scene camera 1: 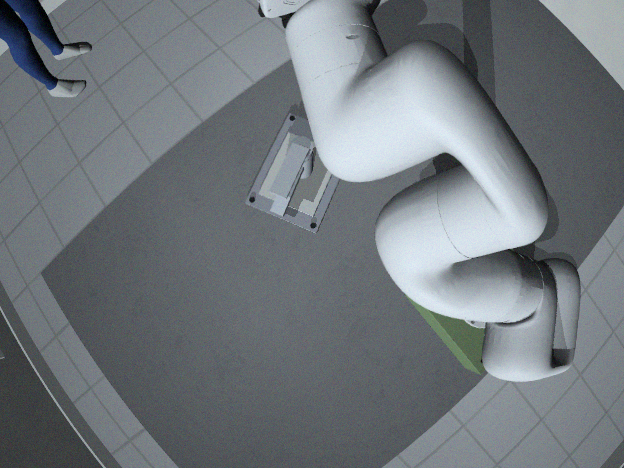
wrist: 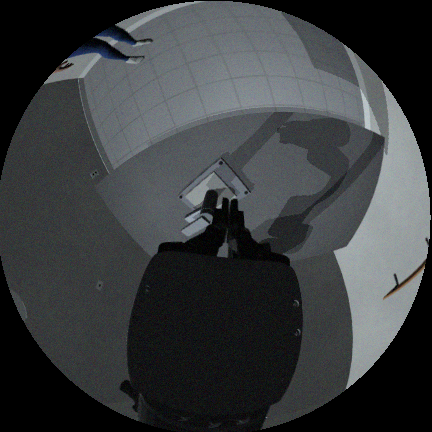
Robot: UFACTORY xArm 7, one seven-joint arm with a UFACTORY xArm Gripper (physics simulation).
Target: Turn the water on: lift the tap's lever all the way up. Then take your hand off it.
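Frame: origin at the arm's base, x down, y left, z ahead, level; metres.
Seen in the pictures: gripper, fingertip midpoint: (wrist: 228,208).
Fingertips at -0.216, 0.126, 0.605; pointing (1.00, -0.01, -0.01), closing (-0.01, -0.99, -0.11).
Note:
Offsets run from my fingertips to a thing's top centre, as dx, dy, dz. "spot": to the spot under its first point.
The tap stands on a rectangular base frame {spot: +0.299, +0.106, -0.100} (scene camera 1: 274,153) (wrist: 205,177) with dark corner holes. Its upright round body {+0.183, +0.070, -0.164} (scene camera 1: 307,167) (wrist: 210,200) looks dark in the wrist view. Two pale slabs run out from the body, one over the other; the broad slab {spot: +0.151, +0.107, -0.196} (scene camera 1: 291,168) (wrist: 196,226) appears to be the lever. There is a gap between the slabs in the wrist view, but the lever's exact tilt is hard to tell. My gripper (wrist: 228,208) is shut and empty, its fingertips just right of the tap's body in the wrist view. Contact cannot be told. The gripper does not show in scene camera 1.
My white arm (scene camera 1: 428,110) passes over the right side of the base frame and hides one corner. A green block (scene camera 1: 453,332) lies partly under the arm's lower part at the right. A person's legs (scene camera 1: 30,47) (wrist: 102,49) stand on the tiled floor at the upper left.

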